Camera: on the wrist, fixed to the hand. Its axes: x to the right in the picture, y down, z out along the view.
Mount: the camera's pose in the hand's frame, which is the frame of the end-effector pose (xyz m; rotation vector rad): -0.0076 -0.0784 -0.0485 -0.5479 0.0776 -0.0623
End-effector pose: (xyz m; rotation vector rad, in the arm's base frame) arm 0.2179 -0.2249 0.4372 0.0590 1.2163 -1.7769
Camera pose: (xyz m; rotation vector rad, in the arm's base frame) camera 0.1451 -0.1793 0.4714 -0.2316 1.7373 -1.4472
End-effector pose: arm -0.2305 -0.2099 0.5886 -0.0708 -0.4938 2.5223
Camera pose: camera -0.1759 -0.1372 0.5714 -0.3502 -1.1200 2.2453
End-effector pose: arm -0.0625 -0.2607 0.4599 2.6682 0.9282 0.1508
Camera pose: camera -0.1242 -0.1949 0.4804 2.1385 0.8435 0.4298
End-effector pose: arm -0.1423 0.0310 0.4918 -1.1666 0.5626 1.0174
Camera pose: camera -0.0708 -0.0208 0.5193 -1.7004 0.3083 1.1105
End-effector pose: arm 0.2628 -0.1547 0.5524 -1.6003 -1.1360 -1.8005
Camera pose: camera 0.1744 -0.1531 0.5253 -1.7722 -0.6930 -2.3327
